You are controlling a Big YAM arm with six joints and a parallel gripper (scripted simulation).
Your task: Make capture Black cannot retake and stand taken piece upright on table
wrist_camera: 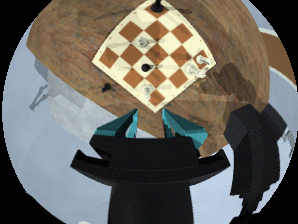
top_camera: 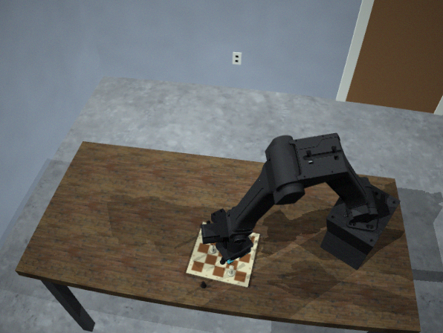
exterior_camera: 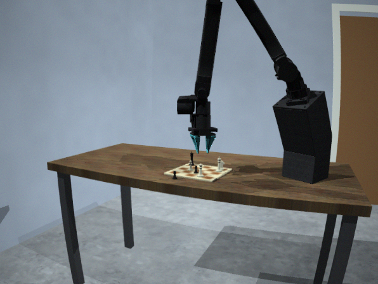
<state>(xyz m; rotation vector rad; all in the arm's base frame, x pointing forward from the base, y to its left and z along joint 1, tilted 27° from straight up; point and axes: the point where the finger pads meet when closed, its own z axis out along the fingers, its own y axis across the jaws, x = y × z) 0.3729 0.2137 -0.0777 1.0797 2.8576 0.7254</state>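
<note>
Now: hand 11 cm above the chessboard, 6 cm to the left of it and 5 cm short of it. From my hand the other things lie so: tall black piece: 14 cm ahead, 13 cm to the right, 7 cm below; then tall white piece: 11 cm to the right, 7 cm below, 2 cm behind.
</note>
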